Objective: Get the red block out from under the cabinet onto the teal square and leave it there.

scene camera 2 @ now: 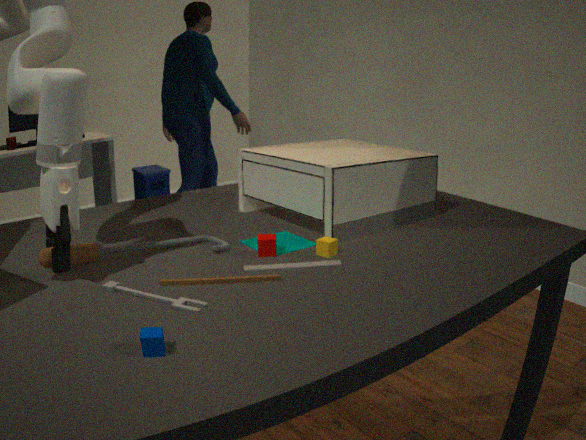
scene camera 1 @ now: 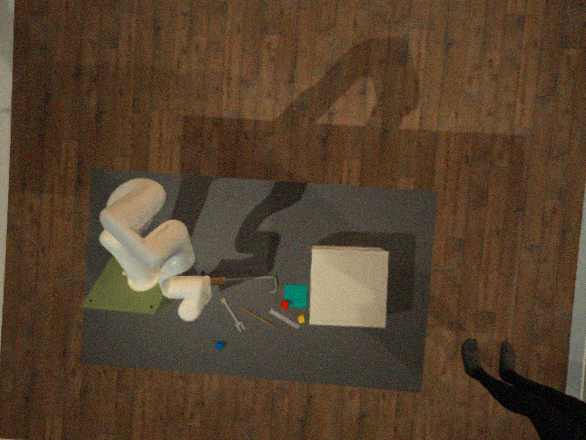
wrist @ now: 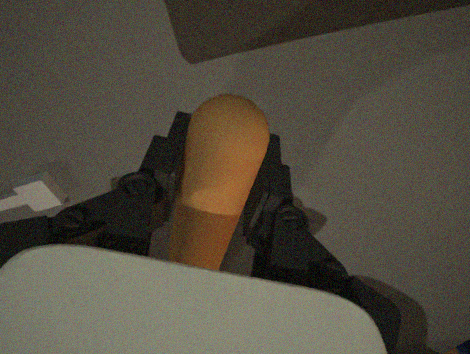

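Pixels of known places: gripper, fingertip midpoint: point(scene camera 2: 58, 266) point(wrist: 222, 147); arm's base at its link origin: point(scene camera 1: 145, 277).
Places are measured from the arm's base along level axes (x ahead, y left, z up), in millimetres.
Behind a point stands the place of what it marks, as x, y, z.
The red block point(scene camera 1: 285, 304) @(586, -39, -83) point(scene camera 2: 267, 245) @(577, -58, -94) stands outside the cabinet point(scene camera 1: 348, 287) @(821, 106, 22) point(scene camera 2: 375, 192) @(798, -52, -34), at the near left corner of the teal square point(scene camera 1: 297, 294) @(631, 5, -113) point(scene camera 2: 295, 243) @(648, -23, -112); in the overhead view it overlaps that corner and sticks out past it. My gripper point(scene camera 2: 60, 256) @(230, 4, -93) point(wrist: 222, 147) @(230, 4, -93) is shut on the orange-brown handle of a hook tool point(scene camera 1: 218, 281) @(284, 15, -67) point(scene camera 2: 87, 254) @(284, -2, -79) point(wrist: 212, 187) @(228, -2, -60), low over the table. The tool's thin grey rod reaches toward the square, and its bent end is left of the square, apart from the red block. The fingers are hidden under the arm in the overhead view.
A yellow block point(scene camera 1: 301, 319) @(665, -94, -88) point(scene camera 2: 327, 247) @(657, -110, -96), a pale bar point(scene camera 1: 284, 318) @(591, -111, -112) point(scene camera 2: 292, 265) @(591, -115, -112), a brown stick point(scene camera 1: 257, 316) @(471, -122, -107) point(scene camera 2: 220, 280) @(468, -127, -108), a forked grey tool point(scene camera 1: 232, 314) @(359, -132, -107) point(scene camera 2: 145, 294) @(353, -129, -107) and a blue block point(scene camera 1: 220, 345) @(332, -270, -89) point(scene camera 2: 152, 342) @(323, -289, -94) lie on the near side. A person point(scene camera 2: 190, 85) stands behind the table.
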